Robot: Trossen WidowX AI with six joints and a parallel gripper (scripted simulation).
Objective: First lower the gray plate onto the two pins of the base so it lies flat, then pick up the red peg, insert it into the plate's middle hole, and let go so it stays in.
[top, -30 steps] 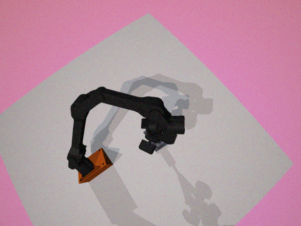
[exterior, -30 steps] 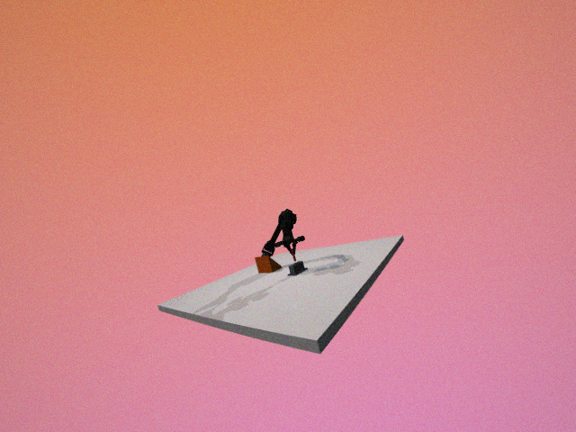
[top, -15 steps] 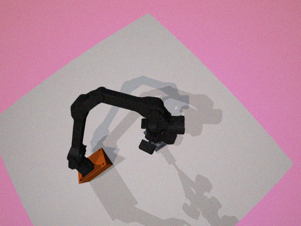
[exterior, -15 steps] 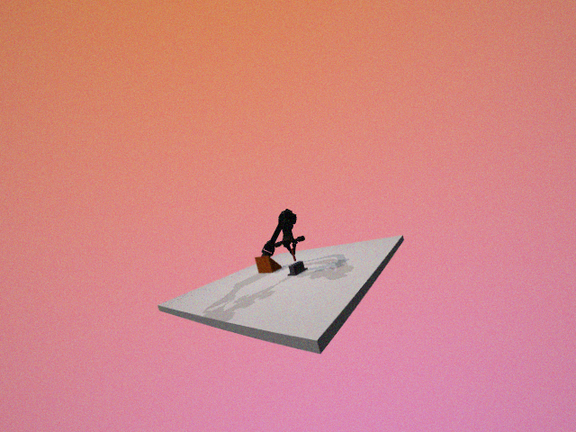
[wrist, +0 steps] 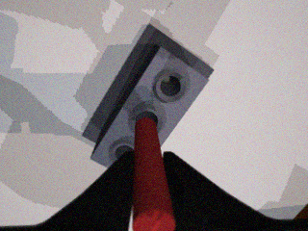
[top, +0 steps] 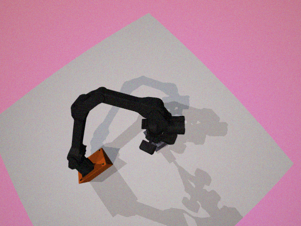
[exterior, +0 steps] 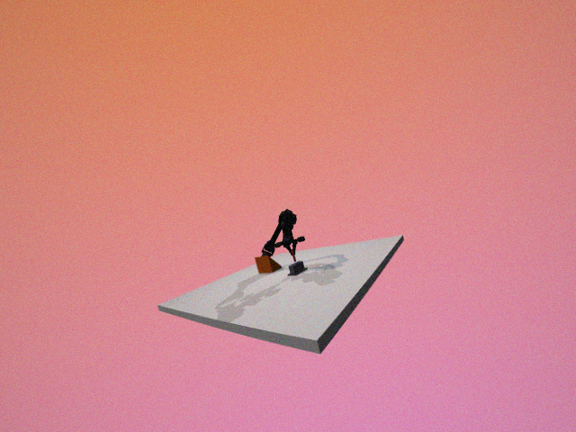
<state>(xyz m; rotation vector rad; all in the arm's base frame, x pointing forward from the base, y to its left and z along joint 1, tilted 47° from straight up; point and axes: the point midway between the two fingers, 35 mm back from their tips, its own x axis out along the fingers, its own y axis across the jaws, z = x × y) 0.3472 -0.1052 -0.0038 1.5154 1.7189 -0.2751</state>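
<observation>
Now: the gray plate 70 mm below my gripper tip. The rest, counted from my gripper tip: red peg (right at my gripper tip).
</observation>
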